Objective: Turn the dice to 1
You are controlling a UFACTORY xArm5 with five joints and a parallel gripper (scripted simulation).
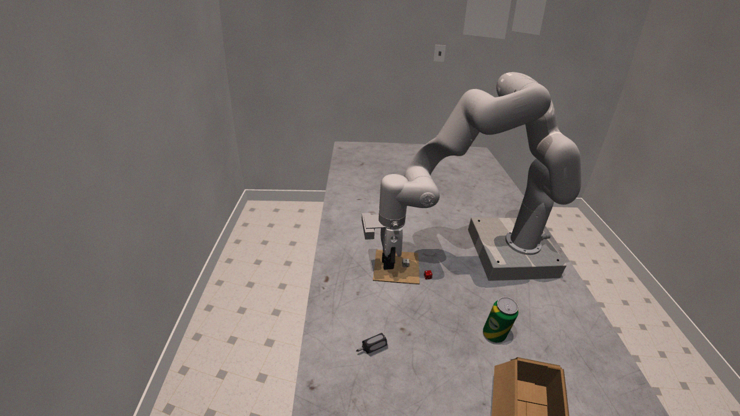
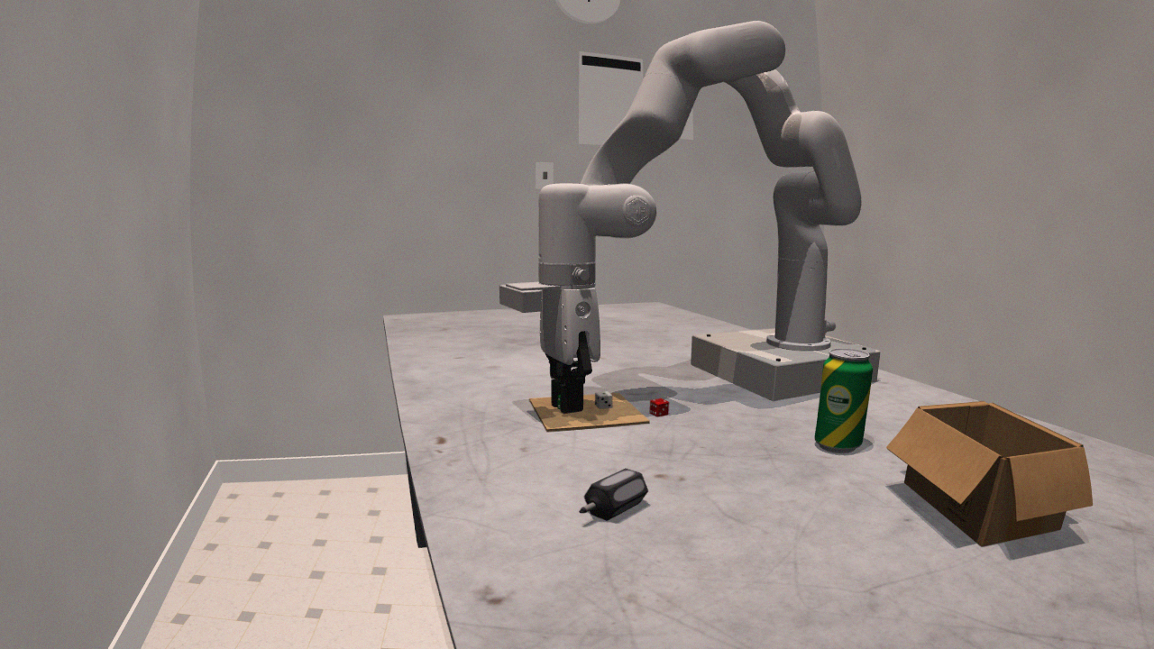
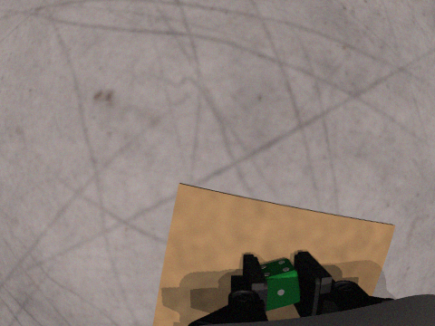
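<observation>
My gripper is now 1 cm above the green die. Round my hand: tan mat: 3 cm behind, 3 cm below; then red die: 11 cm behind, 6 cm to the left, 2 cm below; then white die: 6 cm behind, 2 cm below.
</observation>
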